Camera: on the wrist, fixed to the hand. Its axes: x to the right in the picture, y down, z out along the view.
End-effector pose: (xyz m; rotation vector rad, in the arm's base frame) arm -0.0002 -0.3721 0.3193 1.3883 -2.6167 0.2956
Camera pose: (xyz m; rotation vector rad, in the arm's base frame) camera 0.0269 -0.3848 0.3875 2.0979 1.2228 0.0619
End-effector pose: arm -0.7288 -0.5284 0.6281 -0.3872 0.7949 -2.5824
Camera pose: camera -0.7734 -0.4761 0.5995 0.0480 0.1069 0.4465
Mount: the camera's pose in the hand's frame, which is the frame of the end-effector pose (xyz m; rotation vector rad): 0.0112 -0.0361 -0.0642 0.0873 -0.8617 3.0073
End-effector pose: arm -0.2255 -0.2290 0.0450 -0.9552 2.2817 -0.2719
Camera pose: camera -0.2516 -0.2660 0.1041 2.1047 0.6820 0.9931
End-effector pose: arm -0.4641 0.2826 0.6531 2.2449 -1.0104 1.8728
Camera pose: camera -0.5007 0.3336 0.6932 0.3175 1.5396 0.3660
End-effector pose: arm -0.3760 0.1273 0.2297 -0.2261 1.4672 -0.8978
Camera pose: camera -0.4500 0.1204 0.2347 1.2440 -0.2111 1.4792
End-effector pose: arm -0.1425 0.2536 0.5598 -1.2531 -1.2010 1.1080
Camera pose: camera -0.0794 0.2588 0.5990 0.8054 -0.8691 -1.5427
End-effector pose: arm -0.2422 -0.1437 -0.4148 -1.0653 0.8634 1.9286
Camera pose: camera -0.1916 -0.1759 -0.4590 -1.2435 -0.7352 -1.0886
